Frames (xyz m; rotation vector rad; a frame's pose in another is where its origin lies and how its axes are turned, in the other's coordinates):
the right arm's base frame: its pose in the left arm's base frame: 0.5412 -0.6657 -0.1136 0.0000 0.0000 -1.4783
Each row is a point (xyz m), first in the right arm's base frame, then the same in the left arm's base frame.
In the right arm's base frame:
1: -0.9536 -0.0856 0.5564
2: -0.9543 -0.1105 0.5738
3: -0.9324 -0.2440 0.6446
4: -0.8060 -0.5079 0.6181
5: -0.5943 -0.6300 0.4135
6: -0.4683 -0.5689 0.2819
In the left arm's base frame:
1: 0.3679 0.2759 0.4428
2: 0.3430 0.2743 0.4602
3: 0.2121 0.2402 0.5310
4: -0.0390 0.0899 0.5045
5: -0.1410 -0.1321 0.2999
6: -0.0685 -0.2519 0.1683

